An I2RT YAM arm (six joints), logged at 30 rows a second.
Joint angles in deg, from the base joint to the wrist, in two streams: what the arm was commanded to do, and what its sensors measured. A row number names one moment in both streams.
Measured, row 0:
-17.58, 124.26, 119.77, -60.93, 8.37, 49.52
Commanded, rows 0 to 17:
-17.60, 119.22, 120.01, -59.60, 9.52, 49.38
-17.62, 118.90, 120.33, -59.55, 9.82, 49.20
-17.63, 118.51, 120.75, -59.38, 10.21, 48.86
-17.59, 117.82, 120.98, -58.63, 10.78, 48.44
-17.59, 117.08, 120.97, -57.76, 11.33, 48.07
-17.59, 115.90, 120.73, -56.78, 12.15, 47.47
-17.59, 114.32, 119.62, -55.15, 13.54, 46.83
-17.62, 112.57, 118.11, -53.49, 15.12, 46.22
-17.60, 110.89, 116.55, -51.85, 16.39, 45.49
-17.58, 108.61, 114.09, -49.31, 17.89, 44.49
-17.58, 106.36, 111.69, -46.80, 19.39, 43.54
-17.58, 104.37, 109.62, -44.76, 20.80, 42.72
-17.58, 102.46, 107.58, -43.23, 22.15, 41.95
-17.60, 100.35, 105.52, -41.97, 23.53, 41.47
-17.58, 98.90, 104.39, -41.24, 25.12, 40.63
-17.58, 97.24, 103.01, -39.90, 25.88, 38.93
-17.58, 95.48, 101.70, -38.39, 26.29, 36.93
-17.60, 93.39, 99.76, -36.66, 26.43, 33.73
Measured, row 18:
-17.56, 100.76, 104.38, -45.80, 20.77, 42.26
